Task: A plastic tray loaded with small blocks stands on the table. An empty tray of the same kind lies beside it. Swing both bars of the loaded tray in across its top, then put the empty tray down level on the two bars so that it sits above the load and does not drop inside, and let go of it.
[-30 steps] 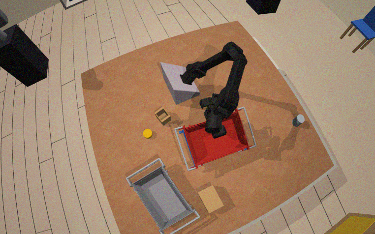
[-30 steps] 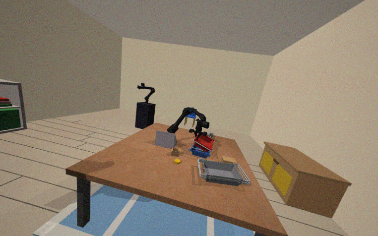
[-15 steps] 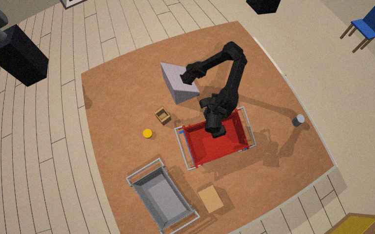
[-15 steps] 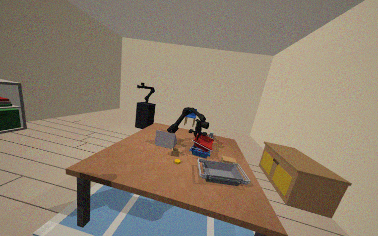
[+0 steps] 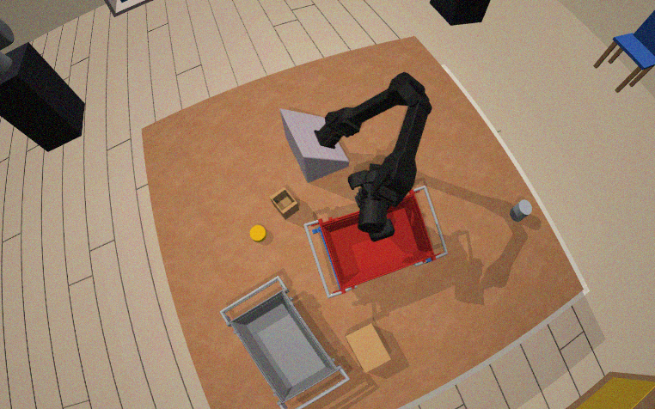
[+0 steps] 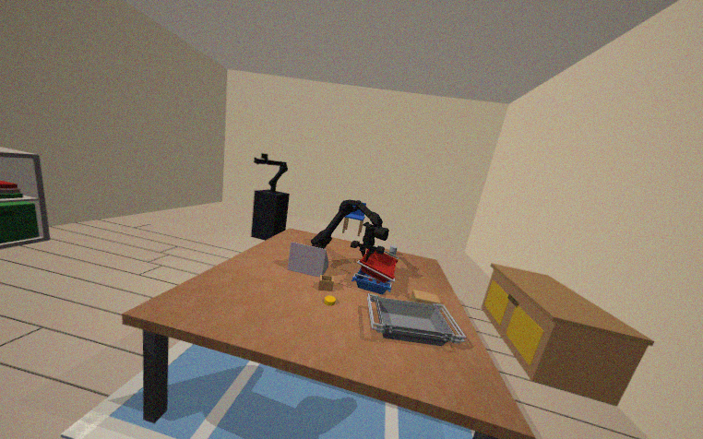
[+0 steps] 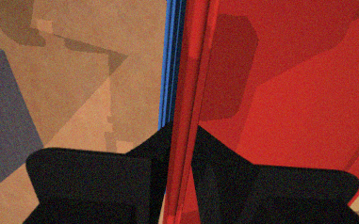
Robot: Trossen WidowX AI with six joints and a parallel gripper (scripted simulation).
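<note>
Right now the red tray is 80 mm ahead of my gripper tip and 20 mm above it. The rest, counted from my gripper tip: yellow disc (310 mm to the right, 100 mm below, 90 mm behind); cardboard box (200 mm to the right, 150 mm behind, 90 mm below); tan block (340 mm ahead, 120 mm to the right, 80 mm below).
</note>
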